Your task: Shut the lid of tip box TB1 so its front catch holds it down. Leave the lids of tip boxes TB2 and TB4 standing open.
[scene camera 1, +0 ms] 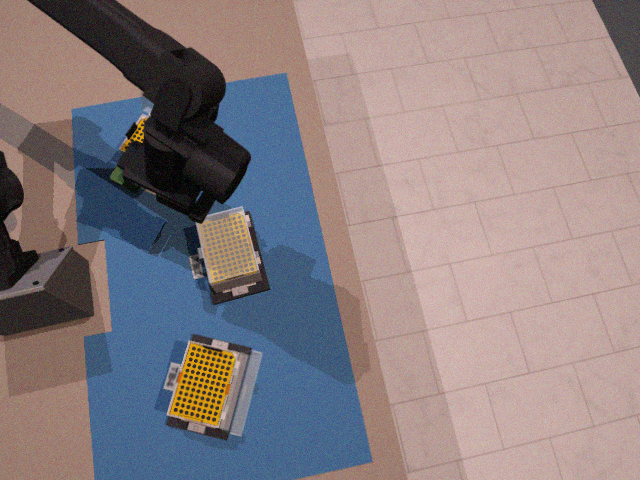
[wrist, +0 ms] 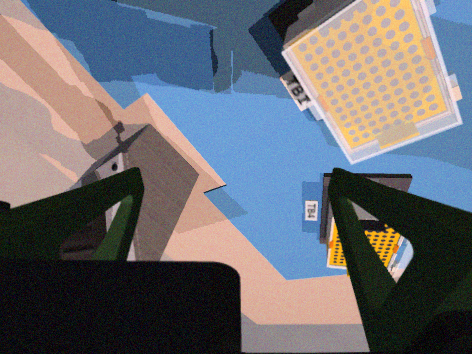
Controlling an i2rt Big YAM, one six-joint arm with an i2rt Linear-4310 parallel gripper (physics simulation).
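Frame: origin at the arm's base, x left, y back, z up, level; centimetres.
Where they show: gripper, fingertip midpoint: (scene camera 1: pixel 166 204) (wrist: pixel 236 178); arm's base, link origin: (scene camera 1: pixel 0 277) (wrist: pixel 90 237).
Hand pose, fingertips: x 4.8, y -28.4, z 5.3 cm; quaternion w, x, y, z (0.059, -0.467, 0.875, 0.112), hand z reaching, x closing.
Observation:
Things, the pixels of their top centre, and the offset from my fingertips. Level surfaces: height alone.
- Tip box TB1, top centre: (wrist: pixel 358 97) (scene camera 1: pixel 219 245) dx -4.2, dy -5.8, dz -10.7 cm
- Tip box TB4, top centre: (wrist: pixel 364 256) (scene camera 1: pixel 201 382) dx -26.1, dy +0.2, dz -11.0 cm
- Tip box TB2, top centre: (scene camera 1: pixel 155 139) dx +18.5, dy +3.0, dz -11.0 cm
- blue mat, surface height: dz -18.5 cm
Tip box TB1 (scene camera 1: pixel 261 276) (wrist: pixel 297 91) stands mid-mat. Its clear lid (scene camera 1: pixel 227 248) (wrist: pixel 370 75) lies down over the yellow tip rack; whether the front catch holds it cannot be told. Tip box TB4 (scene camera 1: pixel 204 384) (wrist: pixel 340 250) stands nearer the bottom in the scene view, its clear lid (scene camera 1: pixel 247 395) standing open on the right side. Tip box TB2 (scene camera 1: pixel 138 132) is mostly hidden under the arm; a bit of clear lid shows behind it. My gripper (scene camera 1: pixel 160 191) (wrist: pixel 236 178) is open and empty, above the mat between TB2 and TB1; its fingertips are mostly hidden in the scene view.
A dark grey block (scene camera 1: pixel 67 284) (wrist: pixel 160 175) with a sloped face stands left of the blue mat (scene camera 1: pixel 144 310) (wrist: pixel 250 135), beside its notch. My arm crosses over the mat's upper left. The tabletop's right edge runs beyond the mat, with tiled floor past it.

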